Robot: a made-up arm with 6 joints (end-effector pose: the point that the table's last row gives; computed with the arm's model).
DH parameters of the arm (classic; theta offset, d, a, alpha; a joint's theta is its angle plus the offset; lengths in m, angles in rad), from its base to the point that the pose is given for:
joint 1: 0 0.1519 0 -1.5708
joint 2: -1.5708 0 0.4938 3.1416
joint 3: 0 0 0 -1.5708
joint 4: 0 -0.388 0 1.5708
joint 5: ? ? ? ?
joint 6: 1.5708 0 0 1.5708
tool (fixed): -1.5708 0 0 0
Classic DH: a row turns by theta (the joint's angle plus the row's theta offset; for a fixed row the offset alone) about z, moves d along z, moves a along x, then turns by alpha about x.
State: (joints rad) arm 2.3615 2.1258 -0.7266 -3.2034 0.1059 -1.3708
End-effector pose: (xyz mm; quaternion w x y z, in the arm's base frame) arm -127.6 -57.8 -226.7 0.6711 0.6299 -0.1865 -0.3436
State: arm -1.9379 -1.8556 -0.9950 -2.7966 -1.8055 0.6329
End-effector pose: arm 182.4 130.6 278.4 0.8932 -0.0865 -0.2692 0.3497
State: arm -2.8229 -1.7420 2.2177 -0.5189 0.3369 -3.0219
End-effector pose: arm 723.4 358.5 -171.0 0.8175 0.1136 0.5554 0.1015
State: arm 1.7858 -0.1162 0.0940 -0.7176 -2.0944 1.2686
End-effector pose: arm 23.9 353.4 639.0 0.2196 0.4596 -0.0987 -0.8549
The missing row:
joint 5: 0 0.1311 0 -1.5708
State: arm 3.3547 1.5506 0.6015 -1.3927 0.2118 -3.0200
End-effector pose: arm -605.8 -107.3 -228.7 0.3479 0.2530 0.7782 -0.4575
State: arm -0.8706 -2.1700 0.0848 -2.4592 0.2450 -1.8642
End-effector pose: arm -301.6 515.9 226.4 0.0033 -0.5394 -0.2447 -0.8057
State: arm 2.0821 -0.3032 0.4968 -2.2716 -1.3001 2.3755
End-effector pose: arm -169.0 128.5 831.7 0.0486 -0.4899 0.5303 -0.6903
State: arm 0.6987 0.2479 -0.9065 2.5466 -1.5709 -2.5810
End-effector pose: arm 194.6 305.2 305.5 0.9734 -0.1506 -0.1726 0.0031
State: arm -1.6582 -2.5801 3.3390 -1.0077 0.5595 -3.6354
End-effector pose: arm -75.0 -53.8 -507.8 0.3272 -0.3611 0.6720 -0.5576
